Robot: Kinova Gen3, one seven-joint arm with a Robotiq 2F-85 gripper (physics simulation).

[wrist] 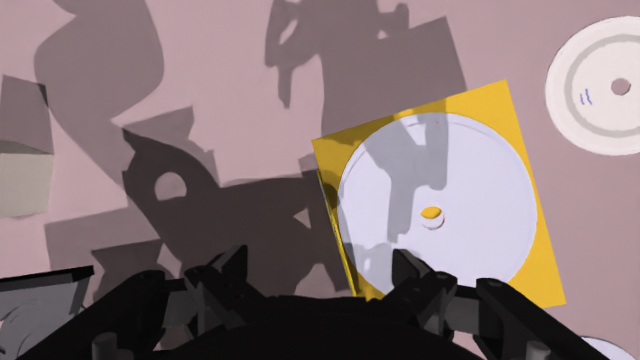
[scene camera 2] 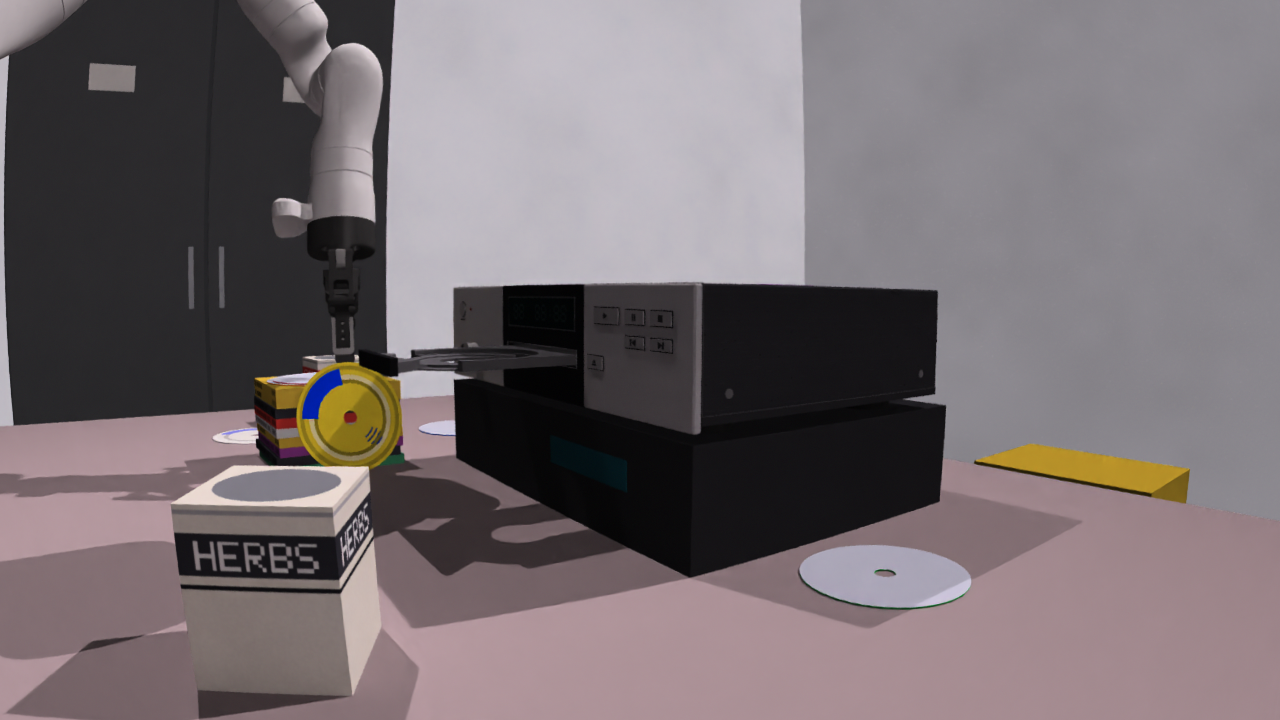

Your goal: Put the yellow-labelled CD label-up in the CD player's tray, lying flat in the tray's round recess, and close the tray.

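Places are measured from the arm's base along level axes (x ahead, y left, z up), in metres.
Where they show: gripper, fingertip midpoint: point(wrist: 319, 262) point(scene camera 2: 344, 359).
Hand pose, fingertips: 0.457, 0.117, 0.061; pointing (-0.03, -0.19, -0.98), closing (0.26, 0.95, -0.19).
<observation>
Things, the pixels of their top centre, and the offset from my fingertips, as dx, dy, dz. "*": a spot on its surface instead.
- yellow-labelled CD, top centre: point(scene camera 2: 348, 363) +0.005, +0.002, -0.004
- CD player's tray, top centre: point(scene camera 2: 510, 348) +0.094, -0.210, +0.021
- player, surface spot: point(scene camera 2: 644, 376) * +0.116, -0.373, +0.010
- herbs box, top centre: point(scene camera 2: 277, 484) -0.142, -0.408, -0.025
- pale disc, top centre: point(wrist: 432, 218) -0.007, +0.072, -0.025
The yellow-labelled CD point(scene camera 2: 375, 402) stands on edge against a stack of cases point(scene camera 2: 275, 420) point(wrist: 500, 105), its label facing the scene camera. In the wrist view the CD point(wrist: 338, 235) shows as a thin yellow edge along the stack's side. The CD player's tray point(scene camera 2: 537, 360) point(wrist: 65, 295) is out, and no disc shows in its round recess. My gripper point(scene camera 2: 342, 356) point(wrist: 319, 262) is open and empty, pointing down. In the scene view its fingertips are near the CD's top rim; in the wrist view they stand on either side of the line of its edge.
The player point(scene camera 2: 644, 376) rests on a black unit point(scene camera 2: 805, 474). A herbs box point(scene camera 2: 268, 635) point(wrist: 25, 185) stands in front. A pale disc point(wrist: 480, 200) lies on the stack. Other discs point(scene camera 2: 841, 573) point(scene camera 2: 438, 428) point(wrist: 560, 90) lie on the table. A yellow box point(scene camera 2: 1074, 465) is at the right.
</observation>
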